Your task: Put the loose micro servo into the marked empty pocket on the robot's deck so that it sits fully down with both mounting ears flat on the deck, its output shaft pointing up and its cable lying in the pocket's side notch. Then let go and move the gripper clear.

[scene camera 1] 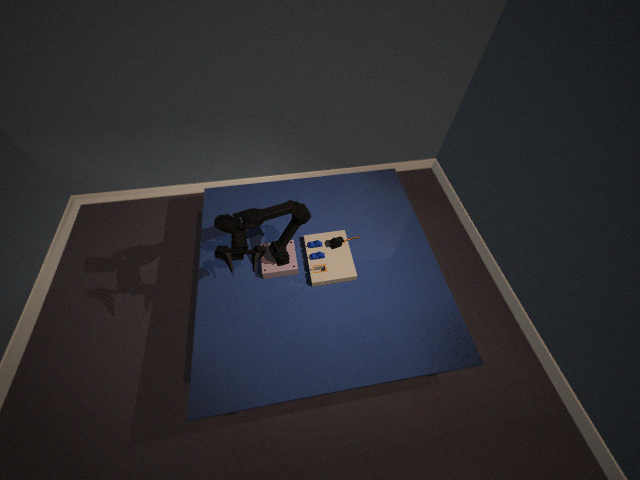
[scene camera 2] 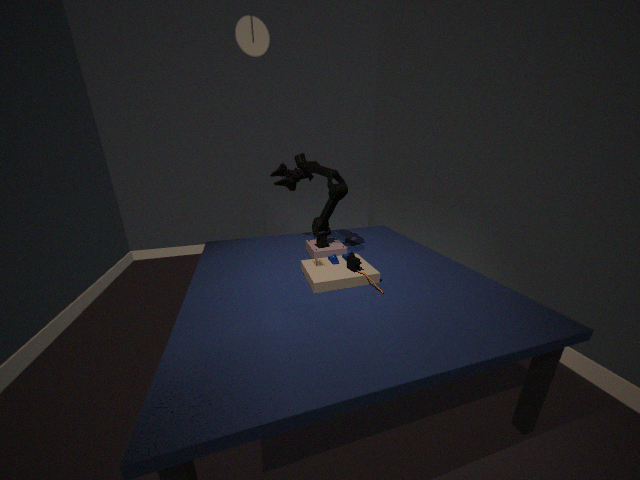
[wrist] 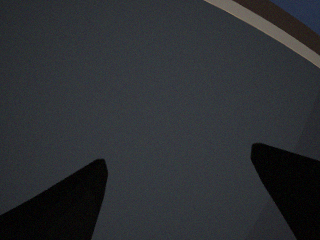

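The wrist view, too, shows the gripper, which is open and holds nothing. The scene also includes a cream deck.
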